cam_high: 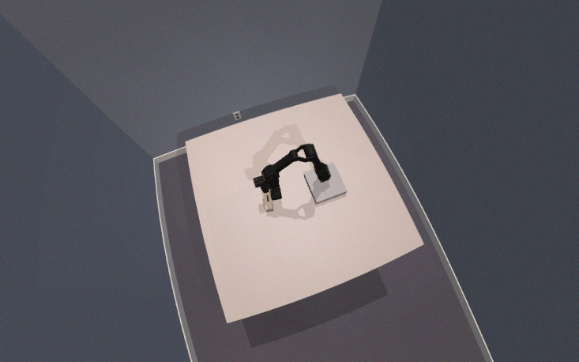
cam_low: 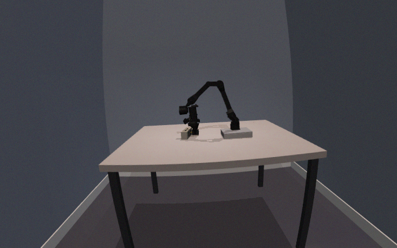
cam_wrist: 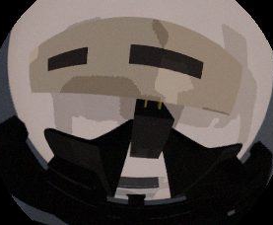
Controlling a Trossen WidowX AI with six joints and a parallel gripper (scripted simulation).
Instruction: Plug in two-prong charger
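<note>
The black two-prong charger is 20 mm ahead of my gripper tip and 10 mm above it.
</note>
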